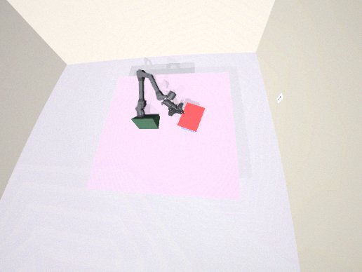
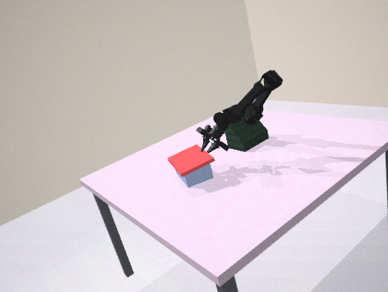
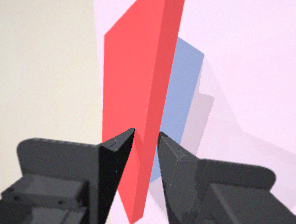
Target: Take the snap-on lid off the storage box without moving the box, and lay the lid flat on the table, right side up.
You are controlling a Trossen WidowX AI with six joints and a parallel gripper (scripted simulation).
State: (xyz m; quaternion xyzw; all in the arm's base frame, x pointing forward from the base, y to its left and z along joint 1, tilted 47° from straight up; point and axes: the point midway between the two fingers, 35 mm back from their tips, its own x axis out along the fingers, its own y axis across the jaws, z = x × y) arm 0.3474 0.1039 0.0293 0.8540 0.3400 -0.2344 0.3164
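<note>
Now: the red lid 7 cm ahead of my gripper tip and 1 cm to the right of it. Also, from my gripper tip: light blue storage box (7 cm ahead, 5 cm below, 1 cm to the right).
</note>
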